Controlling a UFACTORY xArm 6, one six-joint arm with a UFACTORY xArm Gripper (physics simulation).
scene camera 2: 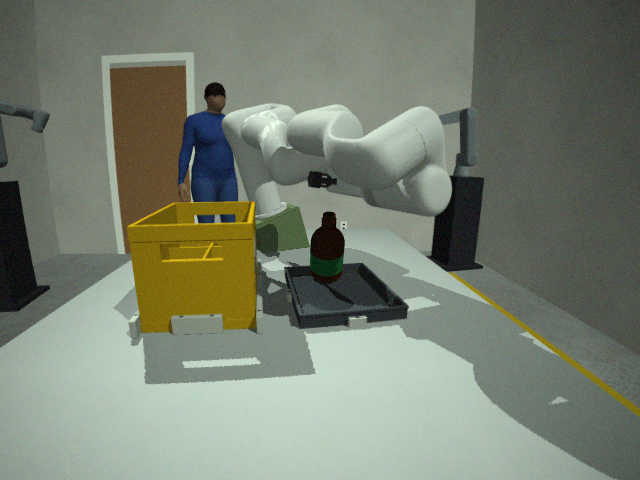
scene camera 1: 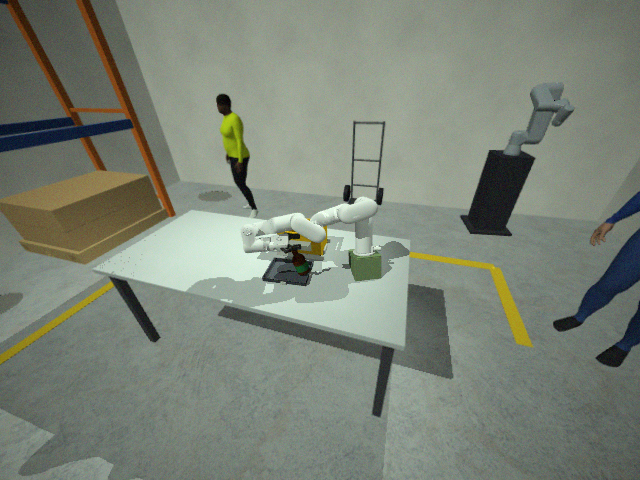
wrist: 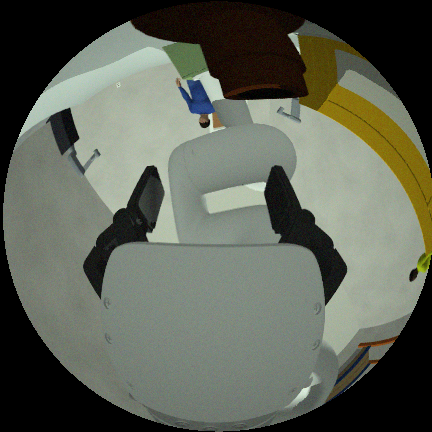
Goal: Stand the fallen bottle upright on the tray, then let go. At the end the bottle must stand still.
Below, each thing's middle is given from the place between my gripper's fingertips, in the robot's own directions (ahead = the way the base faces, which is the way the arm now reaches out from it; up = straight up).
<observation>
The dark tray (scene camera 2: 358, 292) lies 21 cm below my hand and 9 cm ahead of it. Also, from my hand: yellow crate (scene camera 2: 180, 268) 25 cm to the right, 14 cm below, 5 cm ahead.
</observation>
